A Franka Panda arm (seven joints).
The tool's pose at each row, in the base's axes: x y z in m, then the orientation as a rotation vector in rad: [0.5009 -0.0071 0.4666 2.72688 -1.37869 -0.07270]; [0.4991 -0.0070 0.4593 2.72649 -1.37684 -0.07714]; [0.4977 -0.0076 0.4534 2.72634 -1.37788 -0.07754]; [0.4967 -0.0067 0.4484 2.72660 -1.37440 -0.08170]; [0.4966 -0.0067 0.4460 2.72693 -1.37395 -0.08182]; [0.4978 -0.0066 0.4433 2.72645 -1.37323 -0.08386]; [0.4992 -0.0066 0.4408 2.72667 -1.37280 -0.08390]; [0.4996 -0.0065 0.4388 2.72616 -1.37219 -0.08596]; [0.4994 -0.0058 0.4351 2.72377 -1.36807 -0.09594]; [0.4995 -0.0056 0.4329 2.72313 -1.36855 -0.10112]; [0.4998 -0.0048 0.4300 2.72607 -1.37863 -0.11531]
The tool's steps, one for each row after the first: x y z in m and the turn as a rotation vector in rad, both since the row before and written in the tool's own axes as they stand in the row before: [-0.0011 0.0007 0.0074 -0.00228 -0.00207 -0.00106]; [-0.0003 0.0009 0.0060 0.00019 -0.00042 0.00063]; [-0.0013 -0.0002 0.0050 -0.00234 -0.00179 -0.00219]; [0.0000 -0.0002 0.0024 0.00005 -0.00009 -0.00037]; [0.0007 -0.0013 0.0026 -0.00123 -0.00087 -0.00032]; [0.0009 -0.0014 0.0024 -0.00001 -0.00001 -0.00032]; [0.0002 -0.0006 0.0019 -0.00121 -0.00090 -0.00025]; [-0.0006 -0.0006 0.0037 -0.00628 -0.00415 -0.00189]; [-0.0001 -0.0004 0.0022 -0.00169 -0.00297 0.00032]; [-0.0004 -0.0010 0.0028 0.00278 -0.01185 0.00434]
